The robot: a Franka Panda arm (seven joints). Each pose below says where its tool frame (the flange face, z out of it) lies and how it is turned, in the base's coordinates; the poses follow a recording.
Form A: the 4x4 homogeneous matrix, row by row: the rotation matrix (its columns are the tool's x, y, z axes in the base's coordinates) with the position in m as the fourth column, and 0 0 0 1 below. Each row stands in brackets.
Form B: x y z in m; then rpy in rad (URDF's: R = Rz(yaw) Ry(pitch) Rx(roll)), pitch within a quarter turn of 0, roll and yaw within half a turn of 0. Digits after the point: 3 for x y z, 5 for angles. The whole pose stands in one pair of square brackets.
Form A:
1: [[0.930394 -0.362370 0.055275 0.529], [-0.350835 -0.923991 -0.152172 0.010], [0.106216 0.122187 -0.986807 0.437], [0 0 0 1]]
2: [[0.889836 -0.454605 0.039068 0.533], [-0.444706 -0.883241 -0.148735 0.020], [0.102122 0.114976 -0.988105 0.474], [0 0 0 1]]
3: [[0.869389 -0.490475 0.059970 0.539], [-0.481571 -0.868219 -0.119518 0.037], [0.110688 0.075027 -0.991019 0.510], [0 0 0 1]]
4: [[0.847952 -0.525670 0.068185 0.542], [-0.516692 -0.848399 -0.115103 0.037], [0.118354 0.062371 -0.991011 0.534], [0 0 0 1]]
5: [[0.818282 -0.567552 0.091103 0.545], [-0.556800 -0.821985 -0.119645 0.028], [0.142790 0.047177 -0.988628 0.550], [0 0 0 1]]
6: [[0.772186 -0.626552 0.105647 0.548], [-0.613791 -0.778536 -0.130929 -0.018], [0.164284 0.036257 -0.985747 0.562], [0 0 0 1]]
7: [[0.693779 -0.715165 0.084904 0.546], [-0.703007 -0.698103 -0.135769 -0.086], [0.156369 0.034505 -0.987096 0.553], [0 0 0 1]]
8: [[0.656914 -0.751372 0.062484 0.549], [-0.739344 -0.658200 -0.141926 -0.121], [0.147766 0.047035 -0.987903 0.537], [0 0 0 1]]
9: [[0.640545 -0.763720 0.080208 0.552], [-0.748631 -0.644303 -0.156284 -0.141], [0.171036 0.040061 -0.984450 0.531], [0 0 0 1]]
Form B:
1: [0.529 0.010 0.437 3.01840 -0.10642 -0.36060]
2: [0.533 0.020 0.474 3.02575 -0.10230 -0.46346]
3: [0.539 0.037 0.510 3.06603 -0.11092 -0.50585]
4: [0.542 0.037 0.534 3.07874 -0.11863 -0.54726]
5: [0.545 0.028 0.550 3.09391 -0.14328 -0.59748]
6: [0.548 -0.018 0.562 3.10483 -0.16503 -0.67161]
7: [0.546 -0.086 0.553 3.10665 -0.15701 -0.79200]
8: [0.549 -0.121 0.537 3.09402 -0.14831 -0.84437]
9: [0.552 -0.141 0.531 3.10092 -0.17188 -0.86305]
